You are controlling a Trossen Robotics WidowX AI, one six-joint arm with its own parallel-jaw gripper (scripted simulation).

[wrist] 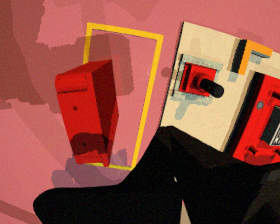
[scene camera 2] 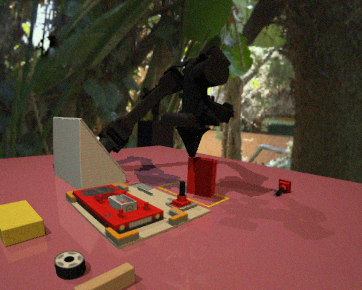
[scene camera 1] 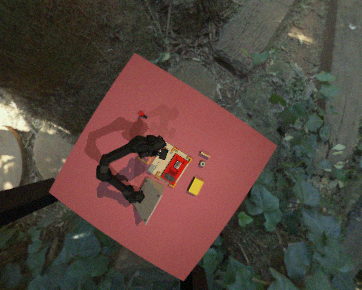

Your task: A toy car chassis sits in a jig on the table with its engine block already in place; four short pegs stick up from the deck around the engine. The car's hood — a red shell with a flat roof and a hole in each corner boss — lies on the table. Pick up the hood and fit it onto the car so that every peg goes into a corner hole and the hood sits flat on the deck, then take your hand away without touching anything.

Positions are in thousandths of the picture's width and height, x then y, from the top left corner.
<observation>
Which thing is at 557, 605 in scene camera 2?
A red hood.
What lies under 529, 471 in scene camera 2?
My gripper.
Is my gripper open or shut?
Shut.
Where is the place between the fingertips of my gripper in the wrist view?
At 591, 592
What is my gripper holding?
Nothing.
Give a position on a red hood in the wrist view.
309, 422
</observation>
